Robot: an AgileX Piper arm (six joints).
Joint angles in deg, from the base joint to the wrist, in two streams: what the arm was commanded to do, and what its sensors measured. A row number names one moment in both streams.
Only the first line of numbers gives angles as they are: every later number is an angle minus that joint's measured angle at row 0.
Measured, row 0:
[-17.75 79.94 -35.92 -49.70 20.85 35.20]
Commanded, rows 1 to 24:
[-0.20 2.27 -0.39 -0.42 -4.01 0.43]
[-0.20 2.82 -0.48 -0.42 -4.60 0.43]
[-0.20 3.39 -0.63 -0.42 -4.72 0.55]
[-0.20 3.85 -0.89 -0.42 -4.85 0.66]
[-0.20 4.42 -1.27 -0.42 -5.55 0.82]
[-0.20 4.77 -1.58 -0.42 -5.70 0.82]
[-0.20 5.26 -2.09 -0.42 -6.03 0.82]
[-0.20 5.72 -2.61 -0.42 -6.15 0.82]
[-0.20 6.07 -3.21 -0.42 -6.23 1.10]
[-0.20 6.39 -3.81 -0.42 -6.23 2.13]
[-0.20 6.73 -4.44 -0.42 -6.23 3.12]
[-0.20 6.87 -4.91 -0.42 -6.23 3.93]
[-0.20 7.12 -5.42 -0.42 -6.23 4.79]
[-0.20 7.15 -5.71 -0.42 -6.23 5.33]
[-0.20 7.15 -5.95 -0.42 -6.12 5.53]
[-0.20 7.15 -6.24 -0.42 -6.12 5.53]
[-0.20 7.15 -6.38 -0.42 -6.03 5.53]
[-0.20 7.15 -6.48 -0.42 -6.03 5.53]
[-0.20 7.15 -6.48 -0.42 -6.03 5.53]
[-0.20 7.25 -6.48 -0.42 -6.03 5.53]
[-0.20 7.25 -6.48 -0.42 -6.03 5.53]
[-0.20 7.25 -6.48 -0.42 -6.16 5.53]
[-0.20 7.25 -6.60 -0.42 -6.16 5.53]
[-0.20 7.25 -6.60 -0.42 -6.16 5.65]
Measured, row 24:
[0.00 7.05 -6.02 0.00 -5.60 5.11]
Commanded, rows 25 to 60:
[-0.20 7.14 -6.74 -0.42 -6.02 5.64]
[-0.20 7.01 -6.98 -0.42 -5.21 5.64]
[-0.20 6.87 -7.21 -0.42 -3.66 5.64]
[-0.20 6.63 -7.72 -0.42 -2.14 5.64]
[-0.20 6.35 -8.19 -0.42 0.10 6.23]
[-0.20 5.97 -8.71 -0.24 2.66 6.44]
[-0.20 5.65 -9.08 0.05 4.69 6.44]
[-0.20 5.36 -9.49 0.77 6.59 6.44]
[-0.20 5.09 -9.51 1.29 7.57 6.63]
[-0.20 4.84 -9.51 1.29 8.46 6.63]
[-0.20 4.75 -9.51 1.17 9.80 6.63]
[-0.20 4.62 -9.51 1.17 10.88 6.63]
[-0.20 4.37 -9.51 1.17 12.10 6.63]
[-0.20 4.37 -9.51 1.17 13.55 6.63]
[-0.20 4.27 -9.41 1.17 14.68 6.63]
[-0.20 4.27 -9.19 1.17 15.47 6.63]
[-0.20 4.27 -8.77 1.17 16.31 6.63]
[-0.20 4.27 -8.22 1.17 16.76 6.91]
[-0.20 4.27 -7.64 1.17 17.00 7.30]
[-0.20 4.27 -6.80 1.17 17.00 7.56]
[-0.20 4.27 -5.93 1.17 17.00 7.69]
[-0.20 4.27 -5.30 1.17 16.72 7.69]
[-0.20 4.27 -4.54 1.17 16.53 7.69]
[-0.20 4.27 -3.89 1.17 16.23 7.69]
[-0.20 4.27 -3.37 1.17 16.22 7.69]
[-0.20 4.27 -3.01 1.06 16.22 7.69]
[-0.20 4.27 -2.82 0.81 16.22 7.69]
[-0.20 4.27 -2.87 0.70 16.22 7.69]
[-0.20 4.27 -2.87 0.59 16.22 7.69]
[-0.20 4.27 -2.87 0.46 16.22 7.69]
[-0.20 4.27 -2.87 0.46 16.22 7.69]
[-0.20 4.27 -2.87 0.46 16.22 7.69]
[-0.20 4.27 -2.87 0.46 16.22 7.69]
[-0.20 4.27 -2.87 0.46 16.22 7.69]
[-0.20 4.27 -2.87 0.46 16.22 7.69]
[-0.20 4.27 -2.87 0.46 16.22 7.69]
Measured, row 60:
[0.00 4.88 -3.01 0.86 16.18 7.40]
